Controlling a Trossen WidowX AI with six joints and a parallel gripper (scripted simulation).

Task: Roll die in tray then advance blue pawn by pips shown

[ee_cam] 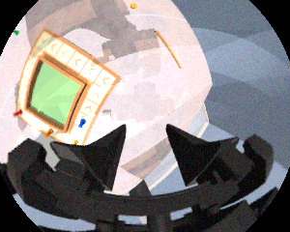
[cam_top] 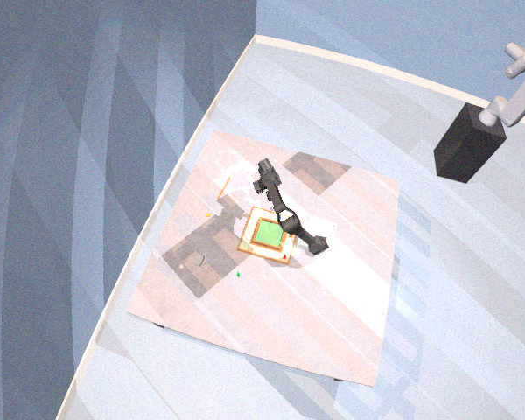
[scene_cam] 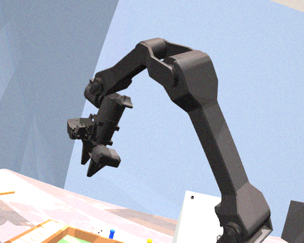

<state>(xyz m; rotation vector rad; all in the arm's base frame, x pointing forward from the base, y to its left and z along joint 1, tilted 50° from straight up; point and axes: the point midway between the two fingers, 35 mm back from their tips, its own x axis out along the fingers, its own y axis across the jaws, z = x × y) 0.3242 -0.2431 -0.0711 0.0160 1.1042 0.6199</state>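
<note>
Now: the white die 7 cm behind my gripper tip, 3 cm to the left of it and 14 cm below it. Round my gripper tip: blue pawn (11 cm behind, 9 cm to the left, 13 cm below); green tray (8 cm behind, 20 cm to the left, 15 cm below); yellow pawn (20 cm behind, 10 cm to the left, 13 cm below).
</note>
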